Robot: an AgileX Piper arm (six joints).
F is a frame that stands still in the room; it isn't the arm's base.
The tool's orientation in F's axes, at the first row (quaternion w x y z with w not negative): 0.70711, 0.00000, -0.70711, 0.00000
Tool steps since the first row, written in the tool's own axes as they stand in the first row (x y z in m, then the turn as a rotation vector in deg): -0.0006, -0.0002, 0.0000, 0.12, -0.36, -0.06; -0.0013, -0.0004, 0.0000, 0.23, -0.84, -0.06; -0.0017, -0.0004, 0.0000, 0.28, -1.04, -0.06; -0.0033, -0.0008, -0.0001, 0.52, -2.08, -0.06; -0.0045, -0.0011, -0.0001, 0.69, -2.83, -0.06; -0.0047, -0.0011, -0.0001, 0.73, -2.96, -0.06; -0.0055, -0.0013, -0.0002, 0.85, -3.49, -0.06; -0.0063, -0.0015, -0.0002, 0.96, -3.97, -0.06; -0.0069, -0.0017, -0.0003, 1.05, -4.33, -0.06; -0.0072, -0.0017, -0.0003, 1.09, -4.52, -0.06; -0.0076, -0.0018, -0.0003, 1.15, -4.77, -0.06
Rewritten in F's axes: 0.0000, -0.0002, -0.0006, 0.06, -0.36, 0.12; 0.0000, -0.0004, -0.0013, 0.06, -0.84, 0.23; 0.0000, -0.0004, -0.0017, 0.06, -1.04, 0.28; 0.0001, -0.0008, -0.0033, 0.06, -2.08, 0.52; 0.0001, -0.0011, -0.0045, 0.06, -2.83, 0.69; 0.0001, -0.0011, -0.0047, 0.06, -2.96, 0.73; 0.0002, -0.0013, -0.0055, 0.06, -3.49, 0.85; 0.0002, -0.0015, -0.0063, 0.06, -3.97, 0.96; 0.0003, -0.0017, -0.0069, 0.06, -4.33, 1.05; 0.0003, -0.0017, -0.0072, 0.06, -4.52, 1.09; 0.0003, -0.0018, -0.0076, 0.06, -4.77, 1.15
